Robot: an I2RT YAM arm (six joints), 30 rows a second.
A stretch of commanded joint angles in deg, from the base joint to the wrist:
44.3, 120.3, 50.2, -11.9, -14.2, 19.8
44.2, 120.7, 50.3, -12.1, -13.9, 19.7
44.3, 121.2, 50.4, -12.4, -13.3, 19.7
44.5, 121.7, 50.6, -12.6, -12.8, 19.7
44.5, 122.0, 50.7, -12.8, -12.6, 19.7
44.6, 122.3, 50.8, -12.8, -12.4, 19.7
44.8, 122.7, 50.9, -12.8, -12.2, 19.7
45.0, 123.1, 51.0, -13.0, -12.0, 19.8
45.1, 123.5, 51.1, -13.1, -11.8, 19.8
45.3, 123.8, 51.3, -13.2, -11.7, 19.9
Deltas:
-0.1, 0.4, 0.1, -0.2, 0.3, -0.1
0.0, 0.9, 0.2, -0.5, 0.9, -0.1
0.2, 1.4, 0.4, -0.7, 1.4, -0.1
0.2, 1.7, 0.5, -0.9, 1.6, -0.1
0.3, 2.0, 0.6, -0.9, 1.8, -0.1
0.5, 2.4, 0.7, -0.9, 2.0, -0.1
0.7, 2.8, 0.8, -1.1, 2.2, 0.0
0.8, 3.2, 0.9, -1.2, 2.4, 0.0
1.0, 3.5, 1.1, -1.3, 2.5, 0.1

